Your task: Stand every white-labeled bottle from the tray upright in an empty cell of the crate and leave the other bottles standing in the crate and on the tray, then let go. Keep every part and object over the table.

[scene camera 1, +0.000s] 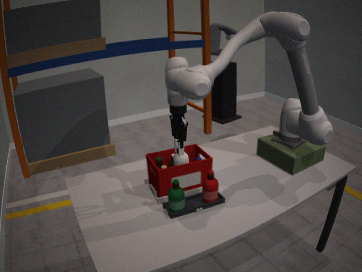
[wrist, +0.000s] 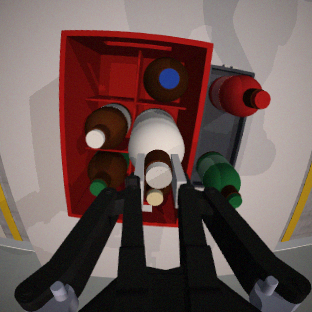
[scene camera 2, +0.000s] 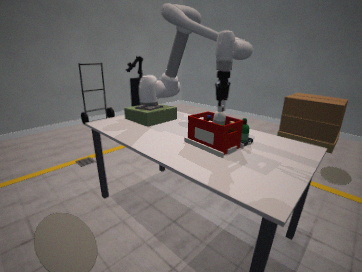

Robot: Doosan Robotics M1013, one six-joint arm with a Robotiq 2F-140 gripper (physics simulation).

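Places are measured from the arm's base along level axes (x right, y down, z ahead), in millimetres.
Where they show: gripper, fingertip midpoint: (scene camera 1: 179, 153) (wrist: 157, 164) (scene camera 2: 221, 111); arm's base, link origin: (scene camera 1: 289, 141) (scene camera 2: 149, 107).
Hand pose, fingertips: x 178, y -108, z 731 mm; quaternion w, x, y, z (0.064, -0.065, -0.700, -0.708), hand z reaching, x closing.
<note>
Things, the pixels of their top centre, and the offset from my fingertips. "spot": a spot on its surface instead.
- red crate, top centre: (wrist: 175, 144) (scene camera 1: 184, 161) (scene camera 2: 221, 116) dx -27, dy +37, dz -8 mm
- white bottle, top centre: (wrist: 156, 171) (scene camera 1: 180, 145) (scene camera 2: 220, 105) dx +0, dy -36, dz -8 mm
- green bottle, top centre: (wrist: 234, 202) (scene camera 1: 175, 180) (scene camera 2: 244, 118) dx -116, dy +52, dz +117 mm
- red bottle, top centre: (wrist: 262, 99) (scene camera 1: 210, 171) dx -161, dy +52, dz -48 mm
- blue cap, top centre: (wrist: 168, 78) dx -32, dy +49, dz -92 mm
- white cap, top centre: (wrist: 94, 139) dx +83, dy +49, dz -31 mm
- green cap, top centre: (wrist: 97, 189) dx +102, dy +49, dz +48 mm
- cream cap, top centre: (wrist: 154, 198) dx +16, dy +49, dz +80 mm
- far-left crate cell, surface spot: (wrist: 120, 75) spot: dx +51, dy +204, dz -118 mm
My gripper (scene camera 1: 179, 145) (scene camera 2: 221, 106) (wrist: 157, 164) points down over the red crate (scene camera 1: 156, 180) (scene camera 2: 227, 137) (wrist: 65, 125) and is shut on the neck of a white bottle (scene camera 1: 180, 159) (scene camera 2: 219, 117) (wrist: 156, 137). The bottle is upright, its body sunk partly below the crate's rim in the middle cell on the tray side; its base is hidden. A dark tray (scene camera 1: 196, 206) (scene camera 2: 248, 141) (wrist: 217, 127) beside the crate holds a green bottle (scene camera 1: 176, 199) (scene camera 2: 245, 131) (wrist: 218, 172) and a red bottle (scene camera 1: 210, 189) (wrist: 237, 95), both standing.
In the crate stand brown bottles with a blue cap (wrist: 169, 78), a white cap (wrist: 95, 138), a green cap (wrist: 98, 188) and a cream cap (wrist: 155, 197). The far-left crate cell (wrist: 120, 75) in the wrist view is empty. The arm's green base block (scene camera 1: 292, 157) (scene camera 2: 150, 116) stands on the table.
</note>
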